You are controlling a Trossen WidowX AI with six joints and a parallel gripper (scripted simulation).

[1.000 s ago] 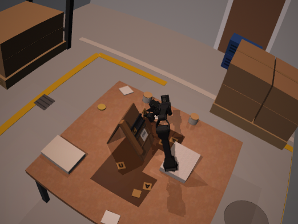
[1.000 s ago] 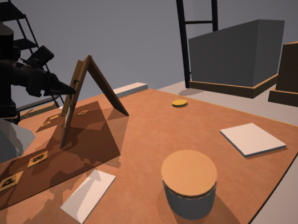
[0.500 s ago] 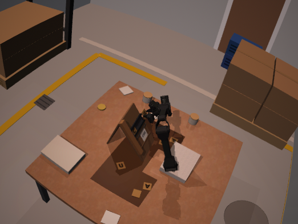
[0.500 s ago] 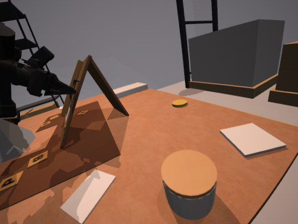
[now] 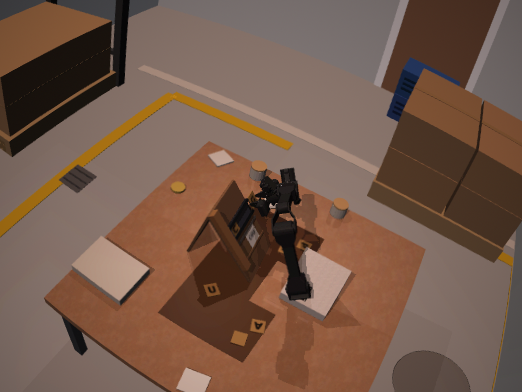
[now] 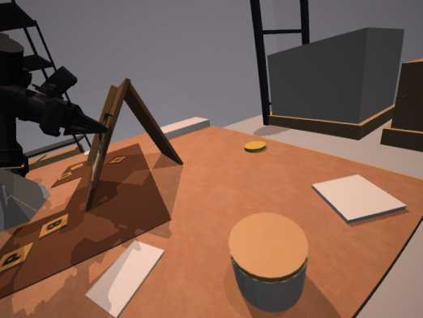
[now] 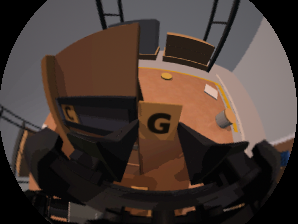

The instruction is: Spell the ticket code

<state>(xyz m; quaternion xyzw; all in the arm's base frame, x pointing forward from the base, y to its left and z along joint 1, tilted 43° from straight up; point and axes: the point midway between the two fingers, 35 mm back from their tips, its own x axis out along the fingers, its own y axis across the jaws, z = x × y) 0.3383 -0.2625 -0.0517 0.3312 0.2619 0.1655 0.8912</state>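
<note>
My gripper tip is now 10 cm to the right of the white ticket, 8 cm above it and 7 cm past it. The rest, counted from my gripper tip: dark mat 22 cm to the left, 18 cm below, 17 cm behind; yellow disc 39 cm ahead, 17 cm below, 2 cm to the right; white card 23 cm to the right, 18 cm below, 3 cm behind.
</note>
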